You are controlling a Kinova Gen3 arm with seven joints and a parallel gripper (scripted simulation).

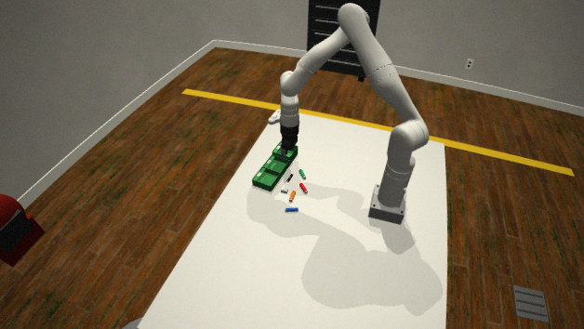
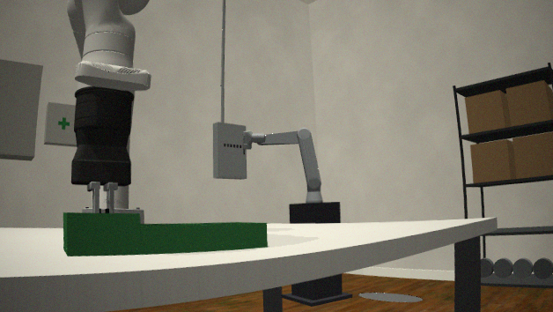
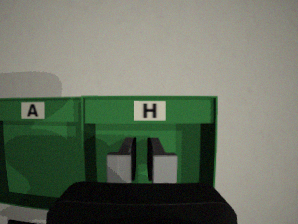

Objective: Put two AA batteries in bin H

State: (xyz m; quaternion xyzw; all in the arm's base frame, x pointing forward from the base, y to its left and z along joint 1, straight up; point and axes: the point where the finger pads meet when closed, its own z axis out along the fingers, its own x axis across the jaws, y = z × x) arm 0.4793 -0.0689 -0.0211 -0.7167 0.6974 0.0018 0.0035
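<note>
My hand is 1 cm past the green bin marked H, 8 cm to the right of it and 1 cm above it. Also, from my hand: green battery (12 cm behind, 6 cm to the left, 3 cm below); then pale piece (10 cm behind, 17 cm to the left, 3 cm below); then black battery (8 cm behind, 10 cm to the left, 3 cm below).
</note>
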